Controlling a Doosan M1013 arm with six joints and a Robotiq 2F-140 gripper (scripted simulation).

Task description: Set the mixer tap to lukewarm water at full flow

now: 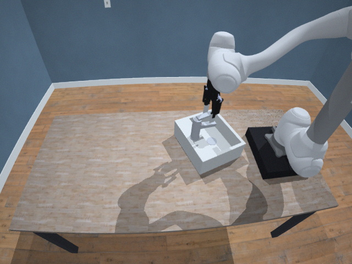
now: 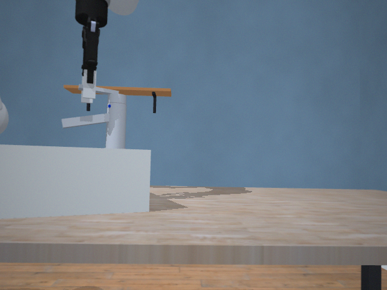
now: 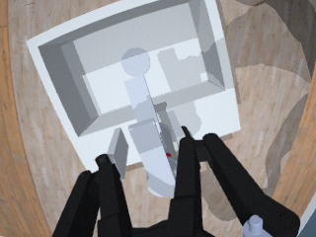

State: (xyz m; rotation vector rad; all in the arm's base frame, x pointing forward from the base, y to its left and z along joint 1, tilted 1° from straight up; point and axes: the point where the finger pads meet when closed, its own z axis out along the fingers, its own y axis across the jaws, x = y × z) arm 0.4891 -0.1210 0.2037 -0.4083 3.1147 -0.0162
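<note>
The lever lies 20 mm ahead of my hand and 10 mm to the left of it. From my hand the other things lie so: white basin 50 mm behind, 10 mm to the right, 240 mm below; then grey mixer tap 50 mm ahead, 10 mm to the left, 50 mm below.
</note>
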